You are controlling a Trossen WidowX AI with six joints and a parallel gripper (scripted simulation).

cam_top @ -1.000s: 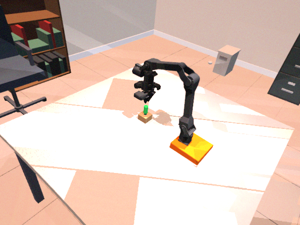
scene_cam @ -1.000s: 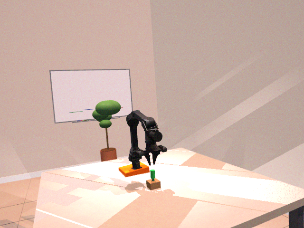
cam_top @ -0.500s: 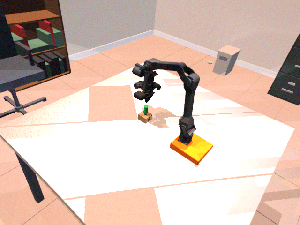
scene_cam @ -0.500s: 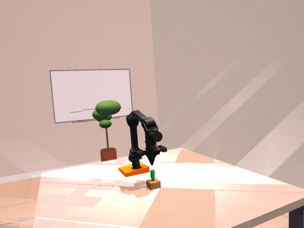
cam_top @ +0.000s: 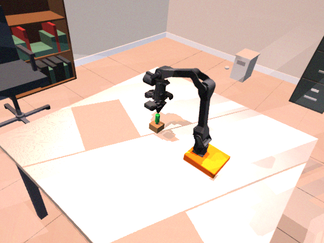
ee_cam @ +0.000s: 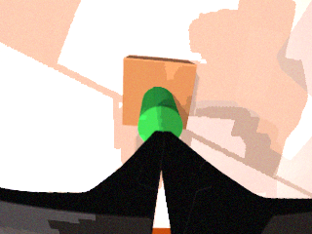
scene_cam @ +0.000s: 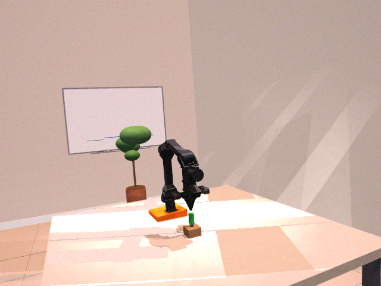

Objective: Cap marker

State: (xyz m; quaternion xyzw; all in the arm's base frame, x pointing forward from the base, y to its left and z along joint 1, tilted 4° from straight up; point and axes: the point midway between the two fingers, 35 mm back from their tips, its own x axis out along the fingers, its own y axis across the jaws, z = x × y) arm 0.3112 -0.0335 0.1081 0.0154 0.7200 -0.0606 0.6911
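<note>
Right now my gripper tip is 4 cm above the green cap. From my gripper tip the other things lie so: tan holder block (10 cm below).
</note>
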